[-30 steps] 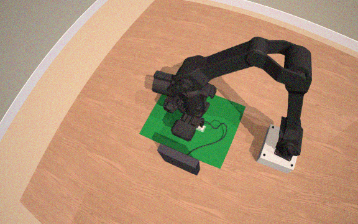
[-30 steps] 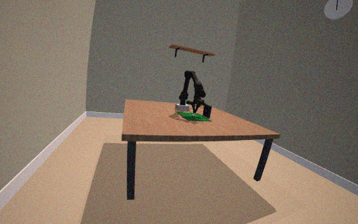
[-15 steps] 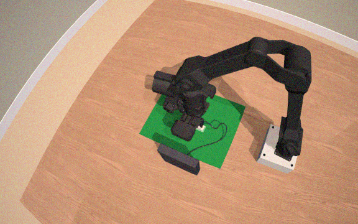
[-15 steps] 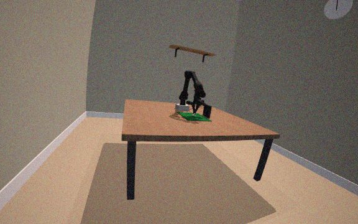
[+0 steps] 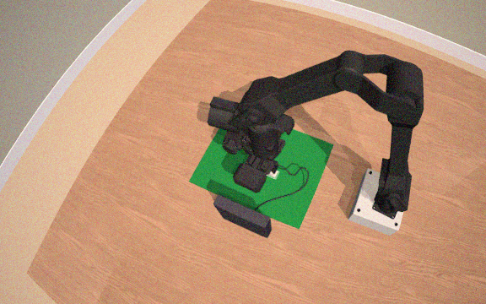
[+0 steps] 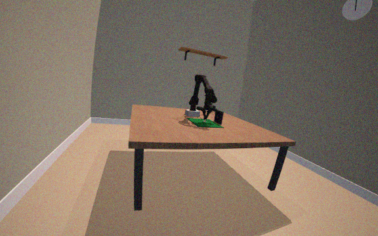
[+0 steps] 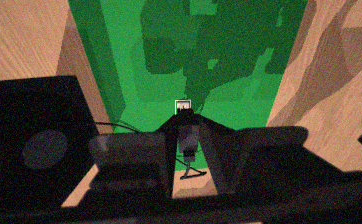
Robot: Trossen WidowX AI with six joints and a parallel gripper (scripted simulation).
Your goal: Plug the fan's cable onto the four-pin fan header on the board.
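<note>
Right now my gripper tip is 1 cm past the black plug and 1 cm below it. From my gripper tip the other things lie so: green board 2 cm ahead, 1 cm to the right, 5 cm below; white four-pin header 1 cm behind, 4 cm below; fan 3 cm behind, 13 cm to the left, 2 cm above.
</note>
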